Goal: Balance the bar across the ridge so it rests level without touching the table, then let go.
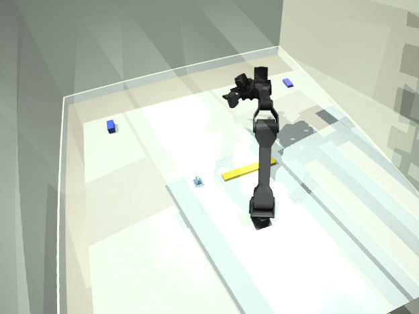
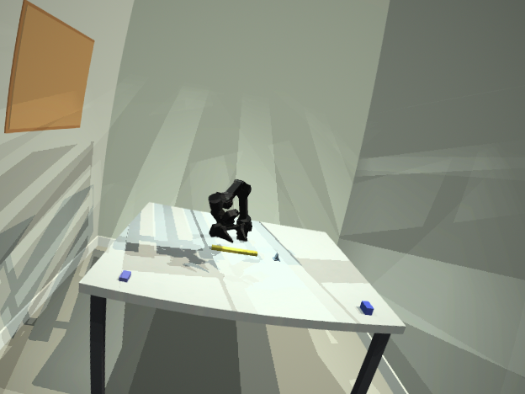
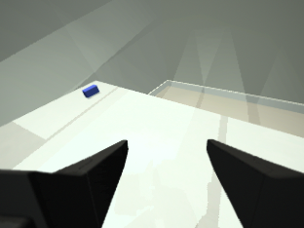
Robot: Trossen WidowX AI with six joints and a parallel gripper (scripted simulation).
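Right now the bar is 330 mm behind my gripper tip, 170 mm below it and 20 mm to the left of it.
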